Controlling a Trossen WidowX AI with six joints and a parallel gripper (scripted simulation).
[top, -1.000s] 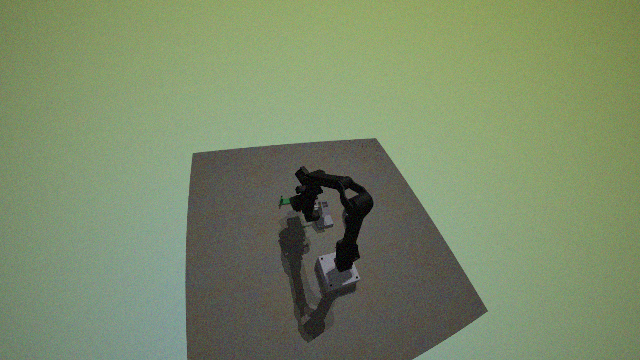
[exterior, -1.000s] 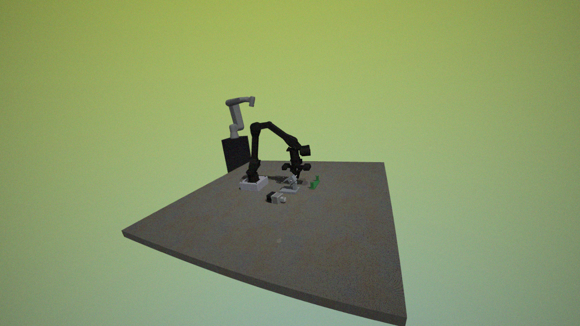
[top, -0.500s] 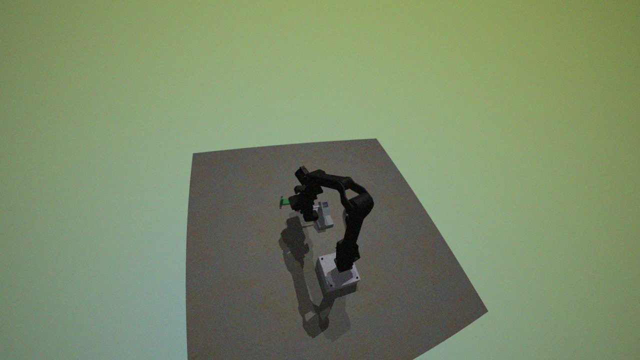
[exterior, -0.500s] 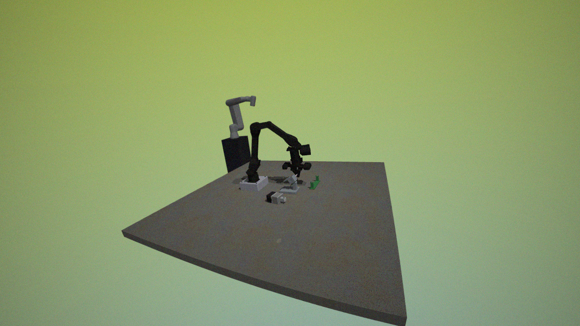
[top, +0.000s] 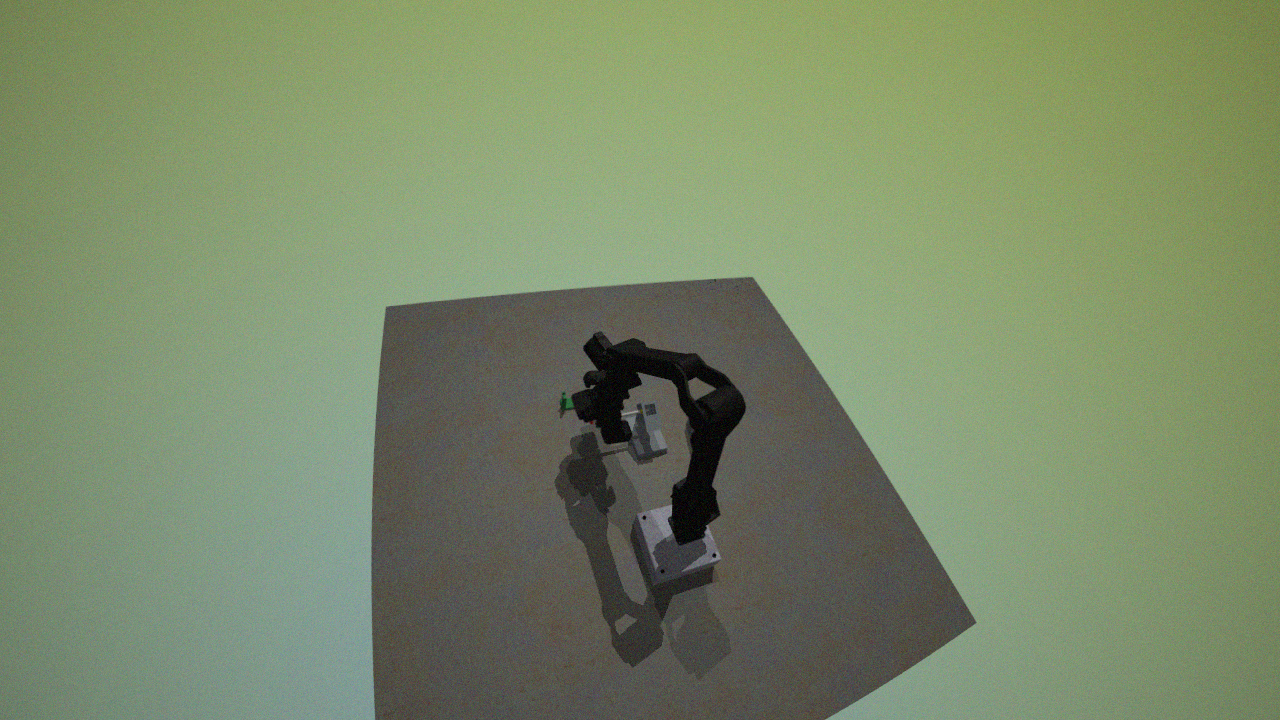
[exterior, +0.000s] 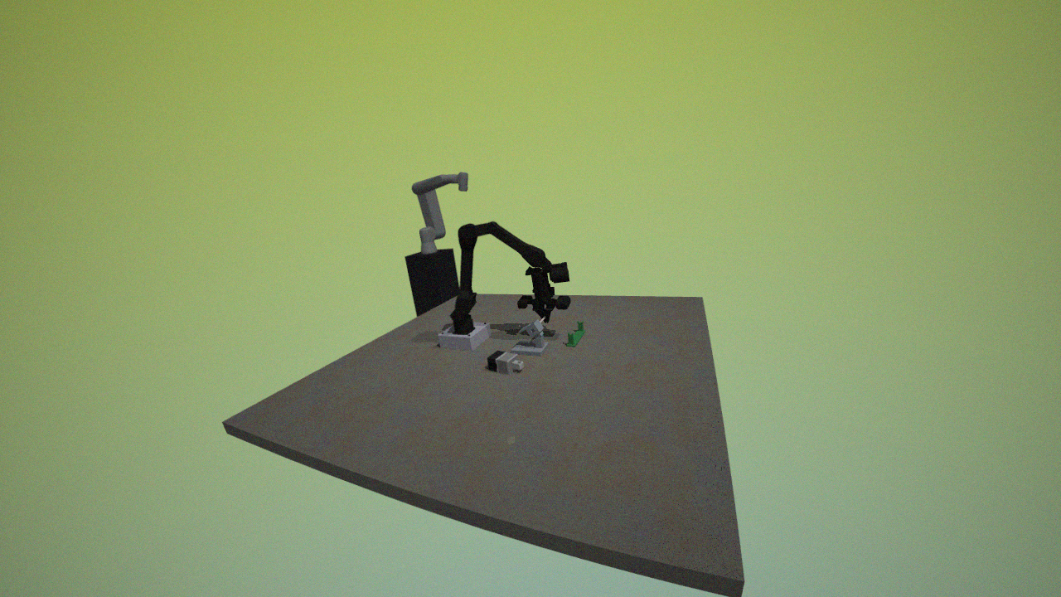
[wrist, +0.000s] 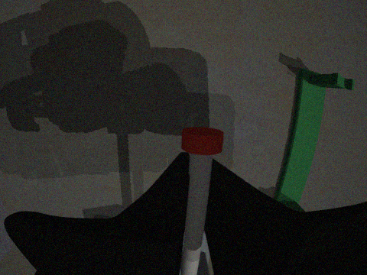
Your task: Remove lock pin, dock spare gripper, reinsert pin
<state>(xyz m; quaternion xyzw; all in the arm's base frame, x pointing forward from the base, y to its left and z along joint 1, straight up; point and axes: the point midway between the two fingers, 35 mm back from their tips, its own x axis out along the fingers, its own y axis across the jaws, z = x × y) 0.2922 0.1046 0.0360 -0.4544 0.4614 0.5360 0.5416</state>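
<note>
Now: the green cradle 11 cm ahead of my gripper tip, 1 cm to the right of it and 3 cm below it. Also, from my gripper tip: socket (1 cm behind, 12 cm to the right); spare gripper (5 cm behind, 27 cm to the right, 3 cm below).
</note>
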